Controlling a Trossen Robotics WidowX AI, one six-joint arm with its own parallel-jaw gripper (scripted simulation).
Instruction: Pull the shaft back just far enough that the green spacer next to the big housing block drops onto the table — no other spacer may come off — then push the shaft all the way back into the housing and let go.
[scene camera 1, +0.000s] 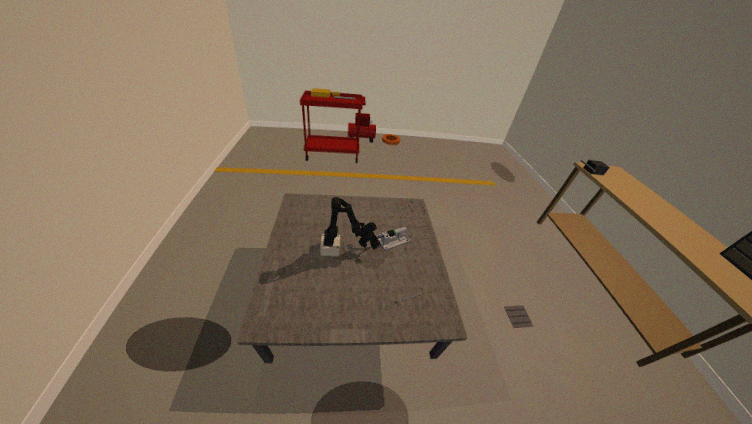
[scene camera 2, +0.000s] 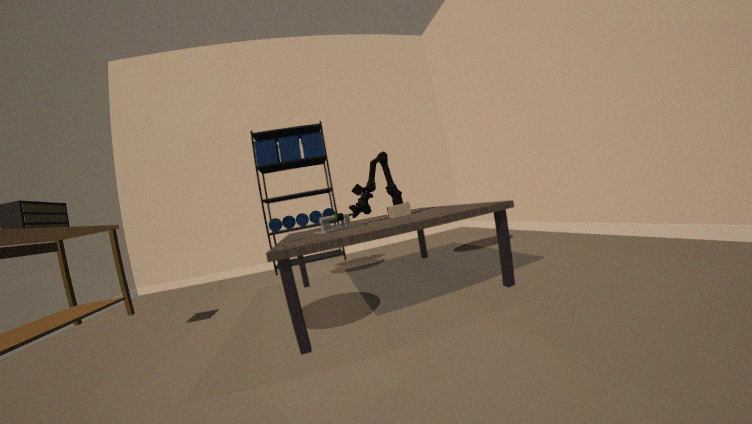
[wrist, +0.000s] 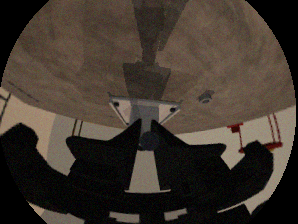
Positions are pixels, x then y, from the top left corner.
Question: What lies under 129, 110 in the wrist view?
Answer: A light grey housing fixture.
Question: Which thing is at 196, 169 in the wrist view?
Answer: My gripper.
